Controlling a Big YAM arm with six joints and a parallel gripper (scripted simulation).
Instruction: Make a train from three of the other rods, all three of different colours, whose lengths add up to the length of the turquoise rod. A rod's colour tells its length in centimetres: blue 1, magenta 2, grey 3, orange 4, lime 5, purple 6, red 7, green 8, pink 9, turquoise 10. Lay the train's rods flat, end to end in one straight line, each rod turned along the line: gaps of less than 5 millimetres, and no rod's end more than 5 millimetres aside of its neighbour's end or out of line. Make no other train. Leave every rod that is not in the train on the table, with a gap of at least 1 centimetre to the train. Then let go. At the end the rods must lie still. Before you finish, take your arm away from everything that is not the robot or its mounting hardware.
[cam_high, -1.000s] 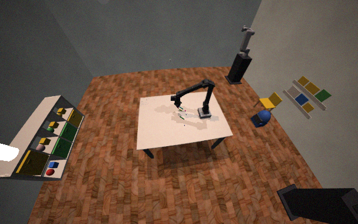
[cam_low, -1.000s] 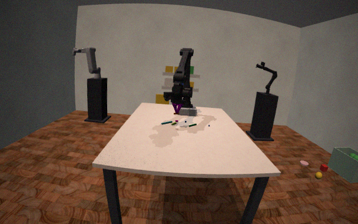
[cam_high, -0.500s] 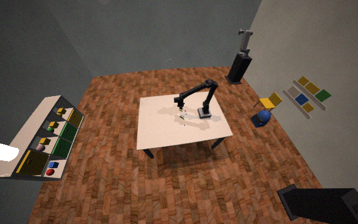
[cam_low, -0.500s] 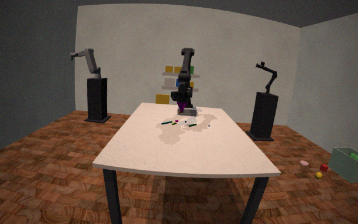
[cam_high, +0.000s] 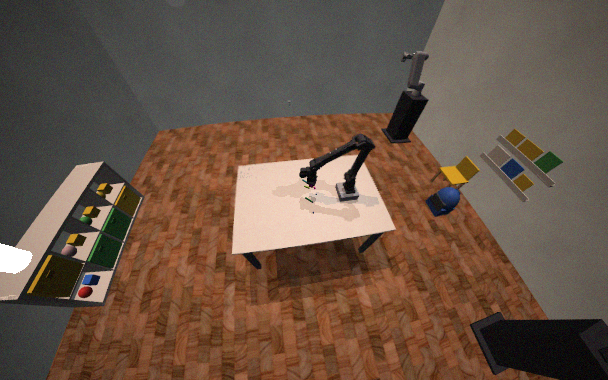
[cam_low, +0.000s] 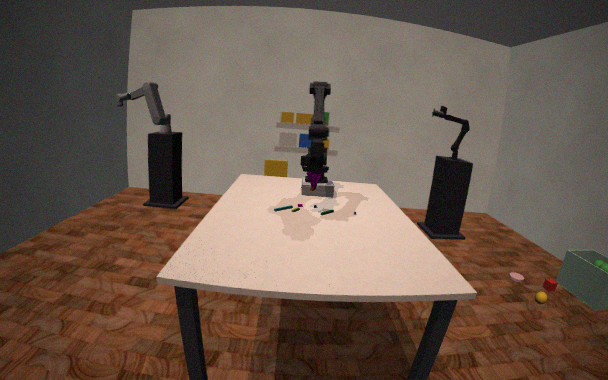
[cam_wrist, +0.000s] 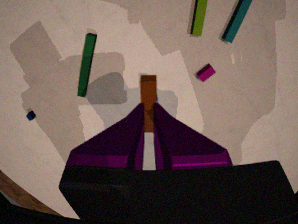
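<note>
Now: the magenta rod 11 cm below my hand, 5 cm to the right of it and 5 cm behind it. Round my hand: orange rod: 1 cm below; lime rod: 11 cm below, 7 cm to the right, 2 cm ahead; green rod: 11 cm below, 7 cm to the left, 3 cm ahead.
</note>
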